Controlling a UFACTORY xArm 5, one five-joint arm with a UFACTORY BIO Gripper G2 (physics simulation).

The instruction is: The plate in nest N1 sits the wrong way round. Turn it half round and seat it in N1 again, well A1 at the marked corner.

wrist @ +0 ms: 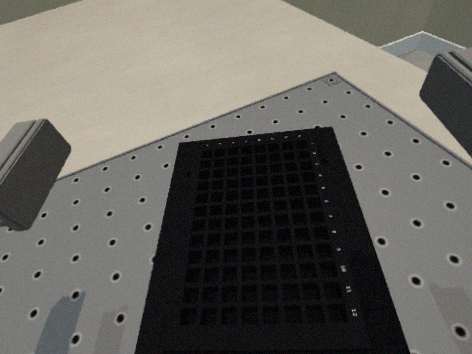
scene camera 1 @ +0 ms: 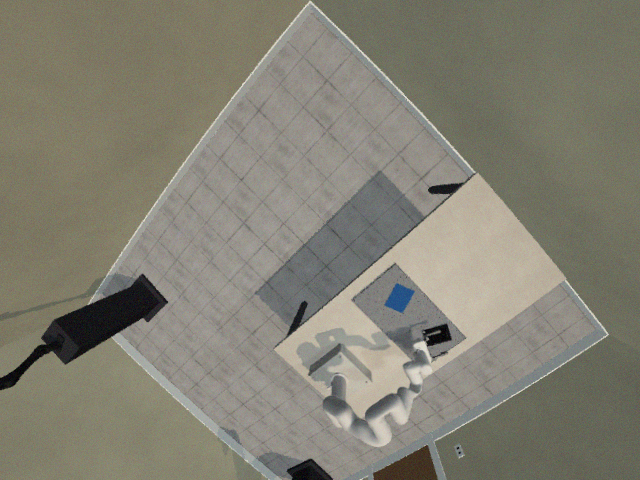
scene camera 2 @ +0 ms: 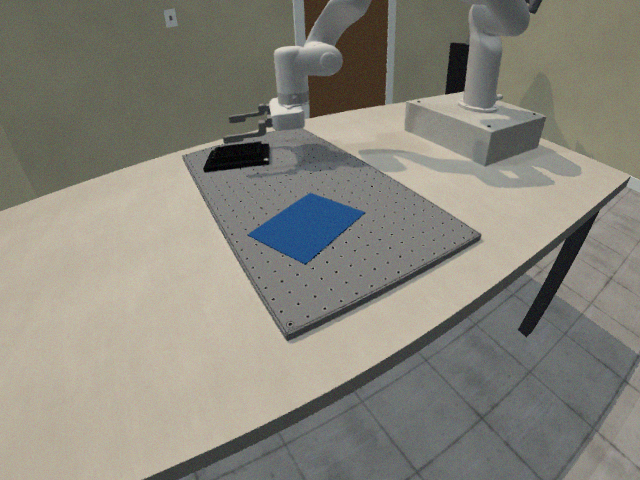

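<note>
The black plate [scene camera 1: 443,338] [scene camera 2: 240,150] [wrist: 260,225] sits in black nest N1 [scene camera 2: 235,165] [wrist: 382,312] on the grey perforated board. In the wrist view its number 12 is at the near right and the low numbers are at the far right. A small white mark shows on the nest's near right corner in scene camera 2; the A1 label is not readable there and does not show in the wrist view. My gripper [scene camera 1: 445,343] [scene camera 2: 228,129] [wrist: 245,135] is open and empty, above the plate, its fingers wide to either side in the wrist view.
A flat blue square [scene camera 1: 399,298] [scene camera 2: 307,227] lies on the grey board [scene camera 1: 372,299] [scene camera 2: 413,222] [wrist: 110,200]. The arm's grey base block [scene camera 1: 348,364] [scene camera 2: 454,134] stands on the beige table [scene camera 1: 496,248] [scene camera 2: 129,310] [wrist: 125,75], beside the board.
</note>
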